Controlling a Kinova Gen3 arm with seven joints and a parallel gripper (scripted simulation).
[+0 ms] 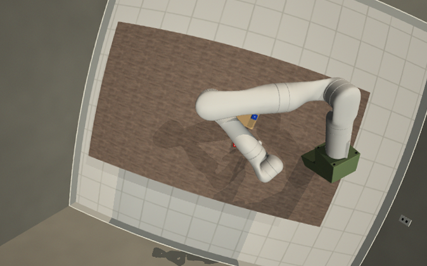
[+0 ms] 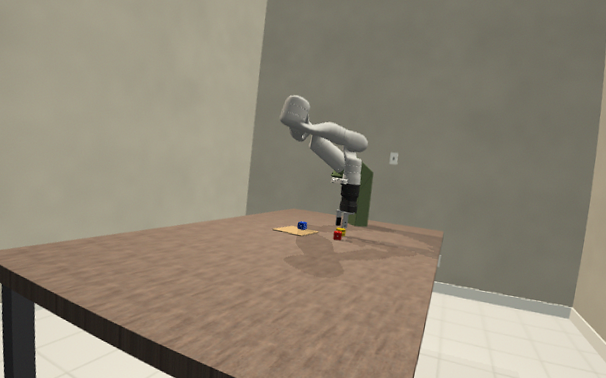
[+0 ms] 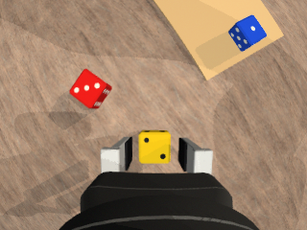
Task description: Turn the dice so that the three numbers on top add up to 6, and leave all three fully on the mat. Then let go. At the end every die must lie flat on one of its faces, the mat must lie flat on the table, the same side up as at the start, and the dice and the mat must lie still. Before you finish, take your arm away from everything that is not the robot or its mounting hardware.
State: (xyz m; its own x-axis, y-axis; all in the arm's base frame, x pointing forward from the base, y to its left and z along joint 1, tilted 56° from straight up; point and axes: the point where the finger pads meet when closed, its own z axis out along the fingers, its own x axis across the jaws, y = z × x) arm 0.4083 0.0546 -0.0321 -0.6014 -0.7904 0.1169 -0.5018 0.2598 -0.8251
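Right now the yellow die is 40 mm below my hand. From my hand the other things lie so: blue die (160 mm to the right, 40 mm below); then tan mat (180 mm to the right, 50 mm below, 50 mm ahead); then red die (90 mm ahead, 40 mm below).
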